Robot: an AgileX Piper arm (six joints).
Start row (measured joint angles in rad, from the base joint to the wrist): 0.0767, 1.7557, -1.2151, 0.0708, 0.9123, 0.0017
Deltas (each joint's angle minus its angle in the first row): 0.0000, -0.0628, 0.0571, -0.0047, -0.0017, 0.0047; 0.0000, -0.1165, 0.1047, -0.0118, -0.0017, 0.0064; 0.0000, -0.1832, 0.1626, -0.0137, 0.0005, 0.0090; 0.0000, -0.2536, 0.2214, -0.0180, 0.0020, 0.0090; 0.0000, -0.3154, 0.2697, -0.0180, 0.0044, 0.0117; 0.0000, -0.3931, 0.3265, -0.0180, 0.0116, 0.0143; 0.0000, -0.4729, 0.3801, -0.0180, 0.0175, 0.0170; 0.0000, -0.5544, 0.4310, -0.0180, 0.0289, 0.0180; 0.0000, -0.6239, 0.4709, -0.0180, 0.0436, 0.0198; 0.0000, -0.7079, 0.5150, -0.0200, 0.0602, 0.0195; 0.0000, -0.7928, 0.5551, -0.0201, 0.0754, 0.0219; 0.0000, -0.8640, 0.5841, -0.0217, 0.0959, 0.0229; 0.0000, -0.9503, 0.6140, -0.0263, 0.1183, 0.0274; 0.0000, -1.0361, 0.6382, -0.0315, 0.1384, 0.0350; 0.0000, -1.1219, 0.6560, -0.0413, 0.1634, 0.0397; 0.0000, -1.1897, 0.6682, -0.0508, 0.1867, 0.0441; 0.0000, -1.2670, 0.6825, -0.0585, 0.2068, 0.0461
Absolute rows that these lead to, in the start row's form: 0.0767, 1.6929, -1.1580, 0.0661, 0.9106, 0.0064; 0.0767, 1.6392, -1.1104, 0.0590, 0.9106, 0.0081; 0.0767, 1.5725, -1.0525, 0.0571, 0.9128, 0.0107; 0.0767, 1.5021, -0.9937, 0.0528, 0.9143, 0.0107; 0.0767, 1.4403, -0.9454, 0.0528, 0.9167, 0.0134; 0.0767, 1.3626, -0.8886, 0.0528, 0.9239, 0.0160; 0.0767, 1.2828, -0.8350, 0.0528, 0.9298, 0.0187; 0.0767, 1.2013, -0.7841, 0.0528, 0.9412, 0.0197; 0.0767, 1.1318, -0.7442, 0.0528, 0.9559, 0.0215; 0.0767, 1.0478, -0.7001, 0.0508, 0.9725, 0.0212; 0.0767, 0.9629, -0.6600, 0.0507, 0.9877, 0.0236; 0.0767, 0.8917, -0.6310, 0.0491, 1.0082, 0.0246; 0.0767, 0.8054, -0.6011, 0.0445, 1.0306, 0.0291; 0.0767, 0.7196, -0.5769, 0.0393, 1.0507, 0.0367; 0.0767, 0.6338, -0.5591, 0.0295, 1.0757, 0.0414; 0.0767, 0.5660, -0.5469, 0.0200, 1.0990, 0.0458; 0.0767, 0.4887, -0.5326, 0.0123, 1.1191, 0.0478
